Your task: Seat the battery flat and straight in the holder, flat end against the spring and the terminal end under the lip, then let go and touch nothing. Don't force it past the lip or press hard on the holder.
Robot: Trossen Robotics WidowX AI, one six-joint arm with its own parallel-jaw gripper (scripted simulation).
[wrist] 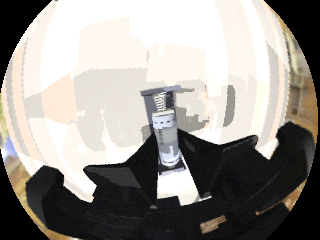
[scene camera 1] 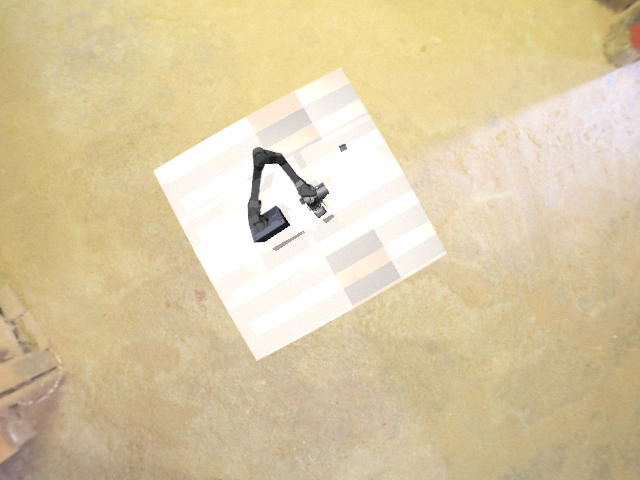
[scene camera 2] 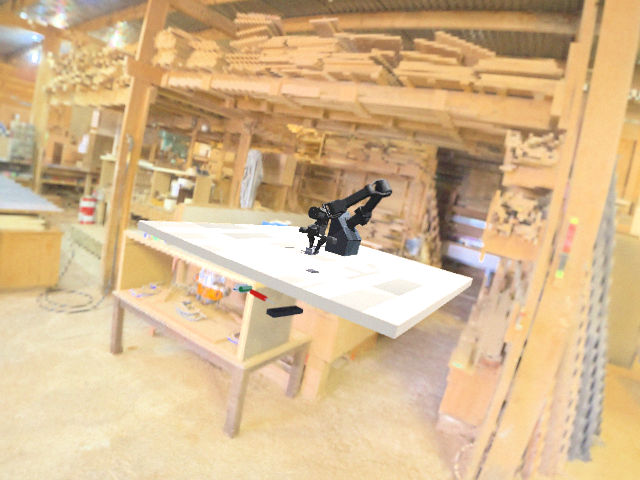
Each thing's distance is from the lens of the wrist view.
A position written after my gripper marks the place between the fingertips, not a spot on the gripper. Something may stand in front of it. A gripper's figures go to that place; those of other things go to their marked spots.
my gripper (wrist: 165,133): 10 cm
battery (wrist: 165,126): 8 cm
